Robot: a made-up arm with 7 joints.
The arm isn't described. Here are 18 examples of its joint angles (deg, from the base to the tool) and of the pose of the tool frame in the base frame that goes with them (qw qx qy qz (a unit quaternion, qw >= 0); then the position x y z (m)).
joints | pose
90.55 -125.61 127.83 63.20 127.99 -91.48 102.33 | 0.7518 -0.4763 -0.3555 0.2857 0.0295 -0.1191 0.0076
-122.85 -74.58 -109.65 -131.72 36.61 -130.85 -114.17 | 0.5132 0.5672 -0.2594 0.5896 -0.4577 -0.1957 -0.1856
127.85 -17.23 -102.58 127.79 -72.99 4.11 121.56 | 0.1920 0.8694 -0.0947 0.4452 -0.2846 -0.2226 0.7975
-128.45 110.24 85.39 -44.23 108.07 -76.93 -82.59 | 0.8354 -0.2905 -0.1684 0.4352 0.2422 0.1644 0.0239
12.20 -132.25 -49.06 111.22 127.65 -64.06 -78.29 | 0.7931 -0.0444 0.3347 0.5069 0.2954 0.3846 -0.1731
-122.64 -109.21 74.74 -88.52 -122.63 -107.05 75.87 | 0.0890 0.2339 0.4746 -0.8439 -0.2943 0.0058 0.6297
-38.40 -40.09 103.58 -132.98 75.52 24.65 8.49 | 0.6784 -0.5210 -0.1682 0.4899 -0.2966 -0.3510 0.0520
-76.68 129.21 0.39 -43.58 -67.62 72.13 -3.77 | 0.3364 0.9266 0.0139 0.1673 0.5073 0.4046 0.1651
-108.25 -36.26 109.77 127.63 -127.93 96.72 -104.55 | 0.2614 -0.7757 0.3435 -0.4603 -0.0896 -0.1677 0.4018
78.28 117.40 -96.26 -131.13 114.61 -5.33 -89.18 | 0.8129 -0.2196 -0.0155 -0.5392 0.1786 -0.0852 0.4945
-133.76 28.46 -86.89 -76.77 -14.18 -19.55 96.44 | 0.3691 -0.2256 0.6392 0.6358 -0.3635 -0.3613 -0.4787
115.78 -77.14 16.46 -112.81 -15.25 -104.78 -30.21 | 0.2822 0.1624 -0.6660 0.6712 0.5899 -0.3102 0.3303
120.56 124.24 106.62 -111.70 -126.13 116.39 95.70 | 0.0253 -0.1084 -0.8481 0.5181 0.0146 0.0912 -0.3557
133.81 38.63 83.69 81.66 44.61 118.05 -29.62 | 0.5441 0.0750 -0.8195 -0.1636 0.1346 -0.2946 -0.1195
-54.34 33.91 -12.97 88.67 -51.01 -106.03 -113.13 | 0.2247 0.7871 0.4060 -0.4063 0.5661 -0.8137 0.0849
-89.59 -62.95 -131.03 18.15 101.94 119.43 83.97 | 0.4798 0.2359 0.0167 0.8449 -0.1158 -0.1739 -0.3424
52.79 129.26 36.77 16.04 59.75 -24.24 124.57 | 0.1941 0.3446 -0.8506 -0.3465 -0.4207 0.1519 0.2782
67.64 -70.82 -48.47 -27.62 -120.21 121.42 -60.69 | 0.9890 -0.1359 0.0481 0.0325 0.6790 -0.3373 0.3331
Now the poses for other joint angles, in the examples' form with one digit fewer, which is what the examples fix.
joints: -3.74 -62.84 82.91 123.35 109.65 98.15 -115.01
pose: 0.328 0.134 -0.193 0.915 -0.367 -0.196 -0.235
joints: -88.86 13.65 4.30 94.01 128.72 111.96 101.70
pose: 0.723 -0.073 0.591 0.350 0.003 -0.678 0.050
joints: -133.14 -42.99 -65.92 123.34 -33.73 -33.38 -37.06
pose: 0.925 -0.249 -0.130 -0.255 -0.621 -0.310 -0.190
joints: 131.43 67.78 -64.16 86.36 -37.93 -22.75 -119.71
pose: 0.223 0.941 -0.129 0.218 -0.684 -0.455 0.405
